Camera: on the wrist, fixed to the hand. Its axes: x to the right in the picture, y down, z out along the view.
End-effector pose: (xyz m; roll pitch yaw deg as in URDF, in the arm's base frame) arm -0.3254 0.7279 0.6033 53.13 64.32 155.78
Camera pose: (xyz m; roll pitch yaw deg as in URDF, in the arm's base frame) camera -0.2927 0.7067 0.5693 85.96 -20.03 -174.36
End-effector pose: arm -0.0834 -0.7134 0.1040 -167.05 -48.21 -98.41
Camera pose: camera -0.0531 -0.6960 0.1422 -120.85 12.42 -170.06
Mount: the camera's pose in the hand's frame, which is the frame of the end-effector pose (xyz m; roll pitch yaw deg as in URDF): 0.0140 -0.0360 -0.0344 8.83 -8.94 87.42
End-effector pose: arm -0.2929 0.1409 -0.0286 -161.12 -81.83 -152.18
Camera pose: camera -0.2453 0.1401 -0.0085 -88.79 1.28 145.73
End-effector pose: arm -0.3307 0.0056 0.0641 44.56 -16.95 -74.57
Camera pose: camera -0.3247 -0.0217 0.0206 -15.89 -51.37 33.31
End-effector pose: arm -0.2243 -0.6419 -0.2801 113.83 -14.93 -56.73
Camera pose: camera -0.1757 -0.6321 -0.2949 -148.64 -55.39 -164.51
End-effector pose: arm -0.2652 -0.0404 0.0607 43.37 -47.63 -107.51
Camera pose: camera -0.2815 -0.0837 0.0375 -51.60 -34.45 24.71
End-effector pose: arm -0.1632 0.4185 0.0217 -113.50 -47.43 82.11
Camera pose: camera -0.1496 0.3914 0.0636 -94.10 38.42 63.43
